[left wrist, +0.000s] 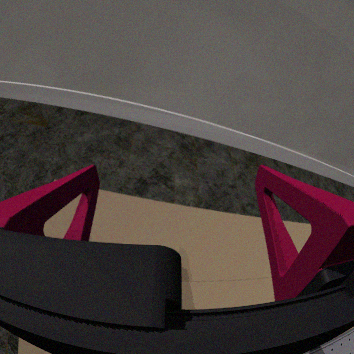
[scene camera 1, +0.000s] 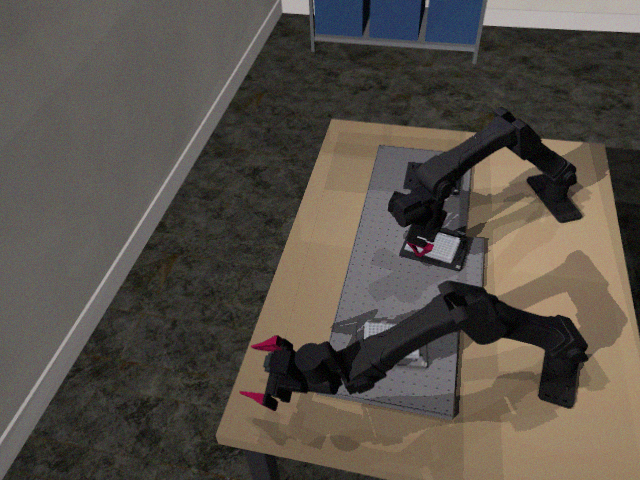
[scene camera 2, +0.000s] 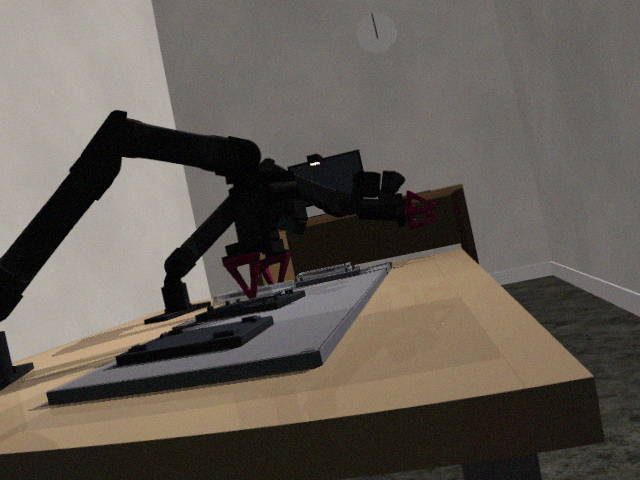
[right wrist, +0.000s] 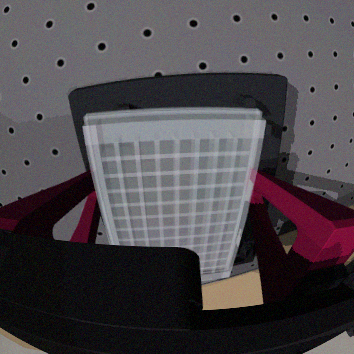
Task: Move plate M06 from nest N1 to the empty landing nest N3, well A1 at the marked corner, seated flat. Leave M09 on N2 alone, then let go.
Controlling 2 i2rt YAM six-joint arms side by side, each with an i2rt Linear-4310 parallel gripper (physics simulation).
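Note:
Plate M06 [scene camera 1: 447, 248] [right wrist: 175, 180], clear with a grid of wells, lies low over the middle dark nest [scene camera 1: 439, 262] [scene camera 2: 281, 300] [right wrist: 180, 92], roughly lined up with it. Whether it is fully seated cannot be told; well A1 cannot be made out. My right gripper [scene camera 1: 423, 245] [scene camera 2: 262, 288] [right wrist: 174, 175] points down and is shut on the plate's two long sides. Another plate, apparently M09 [scene camera 1: 378, 329] [scene camera 2: 325, 270], sits on a nest, partly hidden by my left arm in scene camera 1. My left gripper [scene camera 1: 247, 369] [scene camera 2: 434, 210] [left wrist: 176, 173] is open and empty, away from the plates.
An empty dark nest [scene camera 1: 412, 169] [scene camera 2: 196, 341] lies beyond the middle one in scene camera 1, partly under my right arm. All nests stand on a raised grey perforated board [scene camera 1: 356, 279] [scene camera 2: 315, 335]. My left arm crosses over the board's near part in scene camera 1.

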